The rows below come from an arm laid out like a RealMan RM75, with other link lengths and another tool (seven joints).
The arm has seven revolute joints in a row. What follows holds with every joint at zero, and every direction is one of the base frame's. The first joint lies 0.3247 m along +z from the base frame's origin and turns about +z. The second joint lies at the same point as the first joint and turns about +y. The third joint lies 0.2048 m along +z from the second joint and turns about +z. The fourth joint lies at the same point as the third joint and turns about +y. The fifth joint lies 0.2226 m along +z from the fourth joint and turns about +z. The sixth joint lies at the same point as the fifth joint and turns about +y. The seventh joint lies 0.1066 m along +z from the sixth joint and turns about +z. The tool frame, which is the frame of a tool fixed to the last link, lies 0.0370 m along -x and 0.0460 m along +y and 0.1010 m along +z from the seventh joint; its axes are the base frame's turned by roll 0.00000, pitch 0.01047 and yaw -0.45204 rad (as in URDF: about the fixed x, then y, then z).
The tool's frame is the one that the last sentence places.
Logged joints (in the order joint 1, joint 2, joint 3, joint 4, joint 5, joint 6, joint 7), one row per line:
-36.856 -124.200 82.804 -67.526 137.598 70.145 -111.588
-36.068 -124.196 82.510 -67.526 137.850 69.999 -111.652
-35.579 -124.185 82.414 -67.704 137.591 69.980 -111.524
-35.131 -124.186 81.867 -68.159 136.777 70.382 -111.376
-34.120 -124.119 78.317 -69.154 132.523 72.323 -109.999
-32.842 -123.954 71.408 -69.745 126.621 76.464 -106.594
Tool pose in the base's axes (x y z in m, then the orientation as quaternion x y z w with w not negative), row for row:
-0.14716 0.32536 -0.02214 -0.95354 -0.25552 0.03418 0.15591
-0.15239 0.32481 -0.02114 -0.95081 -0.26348 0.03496 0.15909
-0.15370 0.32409 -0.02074 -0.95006 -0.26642 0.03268 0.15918
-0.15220 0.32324 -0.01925 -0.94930 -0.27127 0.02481 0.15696
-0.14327 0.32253 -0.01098 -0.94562 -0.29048 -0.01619 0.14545
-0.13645 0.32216 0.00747 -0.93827 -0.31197 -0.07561 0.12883
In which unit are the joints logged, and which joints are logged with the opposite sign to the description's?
The joints are logged in degrees. Opposite sign: joint 4.
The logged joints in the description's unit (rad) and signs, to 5 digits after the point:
-0.64326 -2.16770 1.44520 1.17855 2.40154 1.22426 -1.94758
-0.62951 -2.16763 1.44007 1.17855 2.40594 1.22171 -1.94870
-0.62097 -2.16744 1.43840 1.18166 2.40142 1.22138 -1.94646
-0.61315 -2.16745 1.42885 1.18960 2.38721 1.22840 -1.94388
-0.59551 -2.16629 1.36689 1.20696 2.31296 1.26227 -1.91984
-0.57320 -2.16341 1.24630 1.21728 2.20995 1.33455 -1.86042

